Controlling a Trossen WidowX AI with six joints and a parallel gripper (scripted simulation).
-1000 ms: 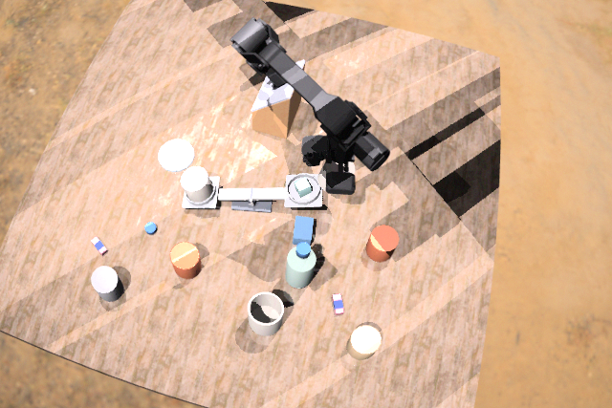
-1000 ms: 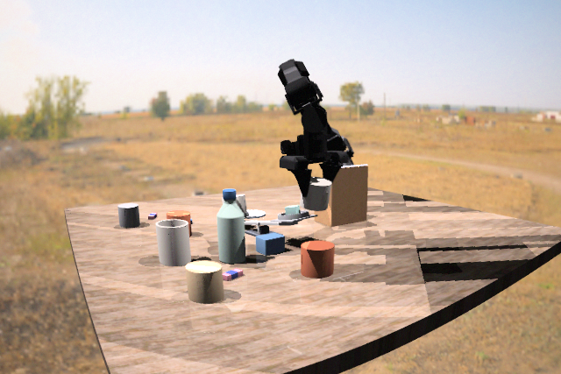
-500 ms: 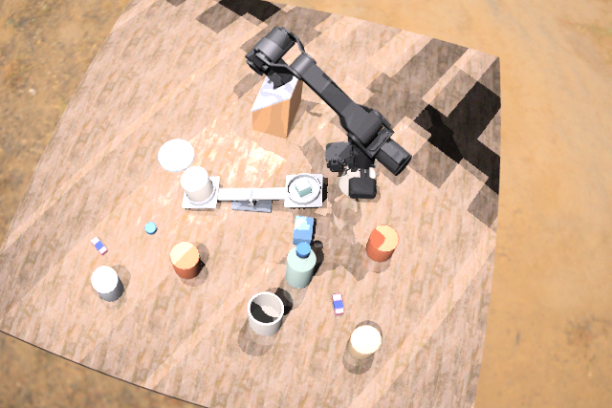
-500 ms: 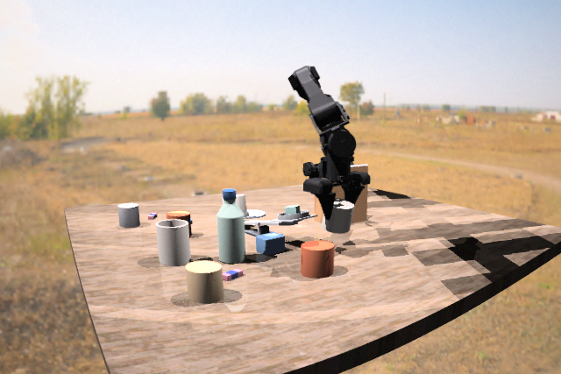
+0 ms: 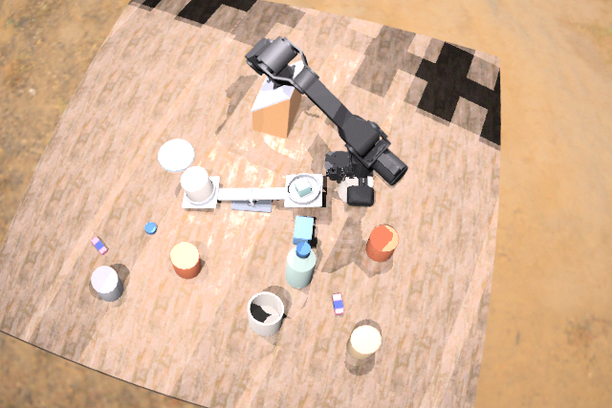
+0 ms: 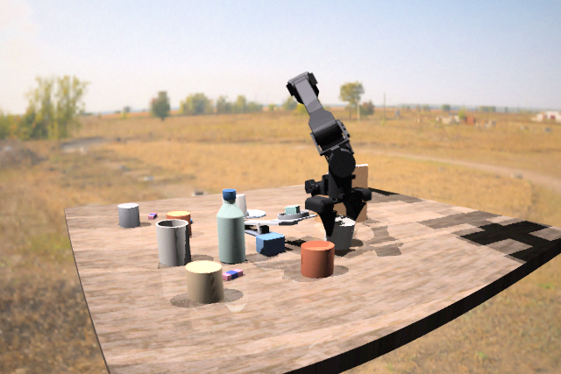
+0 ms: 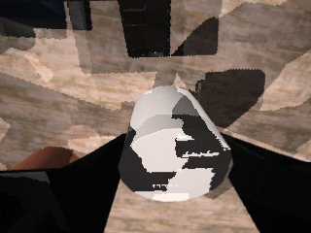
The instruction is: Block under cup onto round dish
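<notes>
The round pale dish is 48 cm to the right of my gripper tip, 4 cm below it and 4 cm behind it. The rest, counted from my gripper tip: blue box: 13 cm ahead, 11 cm to the right, 3 cm below.
</notes>
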